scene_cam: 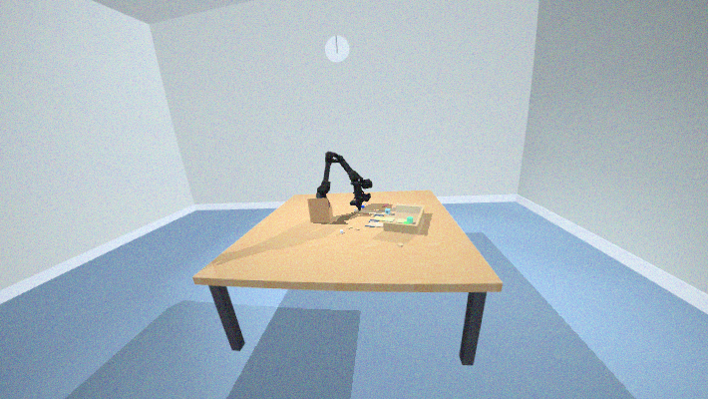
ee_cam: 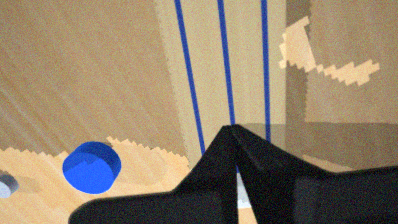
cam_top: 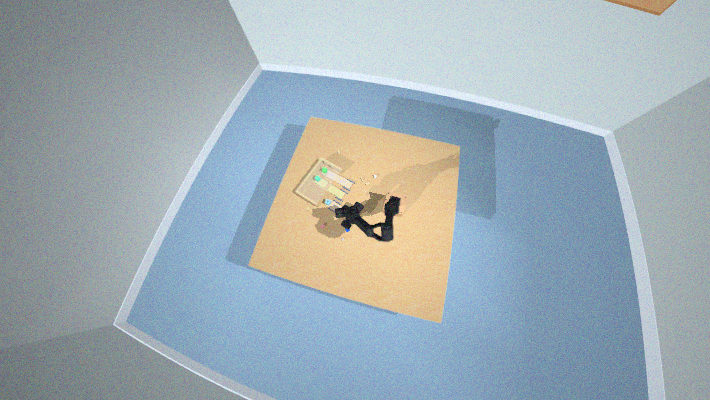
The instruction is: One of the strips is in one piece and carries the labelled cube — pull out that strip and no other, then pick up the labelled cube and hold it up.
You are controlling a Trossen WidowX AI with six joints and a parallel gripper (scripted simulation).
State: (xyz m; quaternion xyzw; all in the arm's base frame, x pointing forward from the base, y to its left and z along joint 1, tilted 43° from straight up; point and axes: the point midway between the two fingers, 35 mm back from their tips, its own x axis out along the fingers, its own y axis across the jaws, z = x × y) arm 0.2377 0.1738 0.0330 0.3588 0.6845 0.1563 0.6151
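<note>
My gripper tip is 10 mm short of the blue object and 80 mm to the right of it. Round my gripper tip: pink block 190 mm ahead, 110 mm to the left.
</note>
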